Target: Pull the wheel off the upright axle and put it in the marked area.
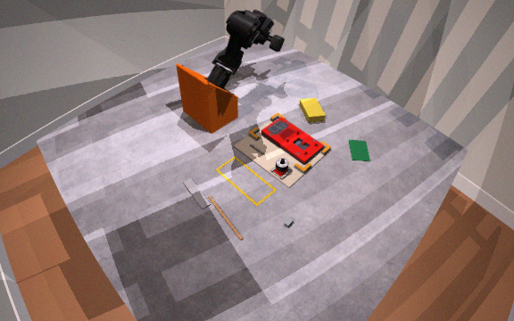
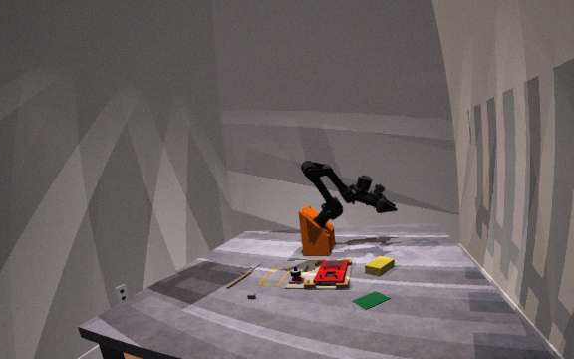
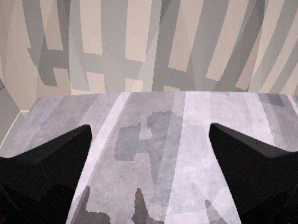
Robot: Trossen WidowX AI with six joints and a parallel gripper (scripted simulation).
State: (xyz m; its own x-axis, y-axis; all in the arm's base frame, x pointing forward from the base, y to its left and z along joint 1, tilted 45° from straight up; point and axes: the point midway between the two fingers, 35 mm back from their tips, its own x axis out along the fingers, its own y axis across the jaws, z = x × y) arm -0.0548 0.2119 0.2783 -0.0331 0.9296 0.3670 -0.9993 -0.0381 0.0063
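The wheel is 41 cm ahead of my gripper tip, 41 cm to the right of it and 15 cm below it. The rest, counted from my gripper tip: green sheet: 55 cm ahead, 13 cm to the right, 18 cm below; yellow block: 30 cm ahead, 10 cm to the right, 17 cm below; upright axle: 41 cm ahead, 41 cm to the right, 15 cm below.
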